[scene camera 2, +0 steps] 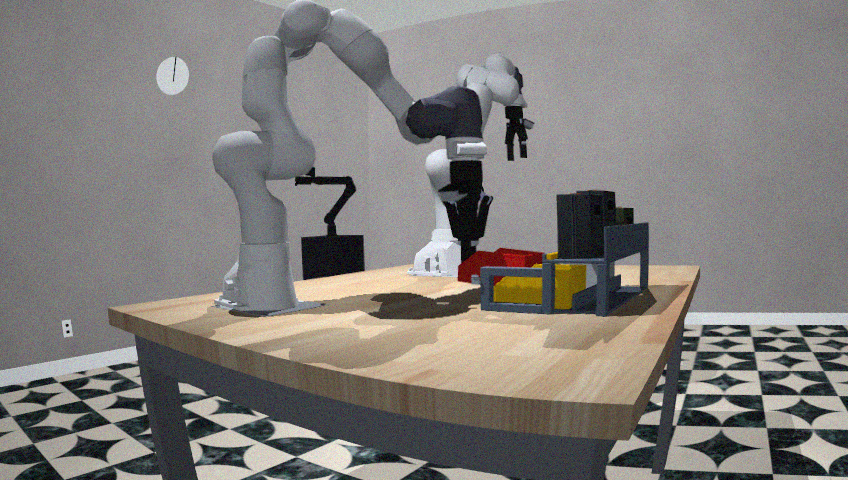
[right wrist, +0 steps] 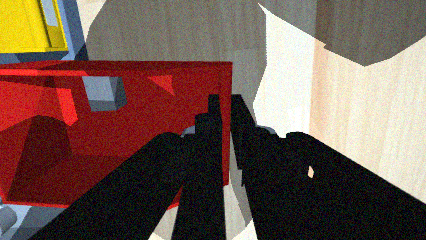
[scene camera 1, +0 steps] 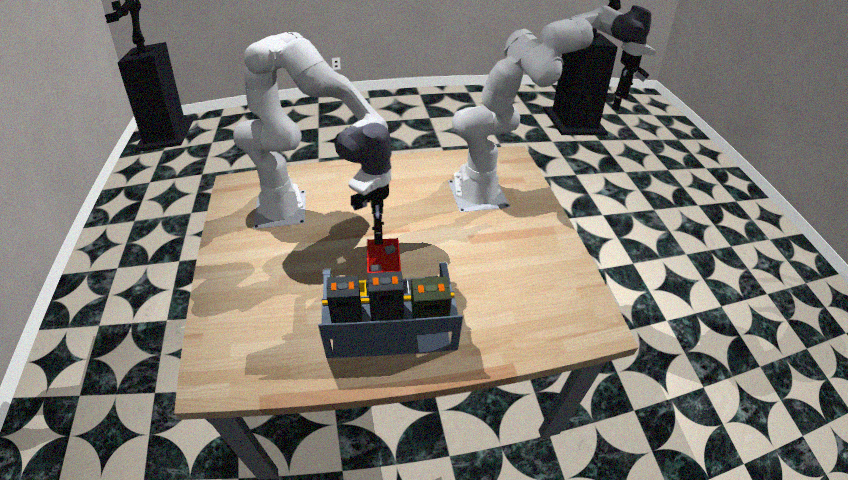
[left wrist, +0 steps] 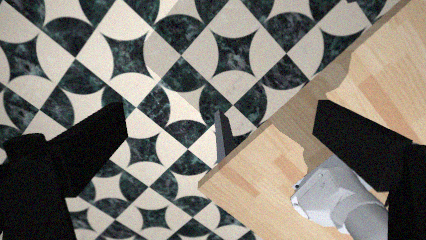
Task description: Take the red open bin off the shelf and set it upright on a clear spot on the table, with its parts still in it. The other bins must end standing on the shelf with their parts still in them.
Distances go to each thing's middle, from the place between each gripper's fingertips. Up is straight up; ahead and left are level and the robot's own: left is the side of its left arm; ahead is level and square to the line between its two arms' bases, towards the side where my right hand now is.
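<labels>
From my right hand I find the red bin (scene camera 2: 501,257) 1 cm to the left of it, 8 cm ahead of it and 3 cm below it. The yellow bin (scene camera 2: 510,289) is 11 cm to the right of my right hand, 23 cm ahead of it and 5 cm below it, while the blue-grey shelf (scene camera 2: 620,241) is 26 cm ahead of my right hand, 1 cm to the left of it and 3 cm below it.
As for my left hand (scene camera 2: 517,159), the red bin is 960 mm to the right of it, 400 mm ahead of it and 350 mm below it. The blue-grey shelf is 960 mm to the right of my left hand, 580 mm ahead of it and 350 mm below it, and the yellow bin is 550 mm ahead of my left hand, 1070 mm to the right of it and 370 mm below it.
</labels>
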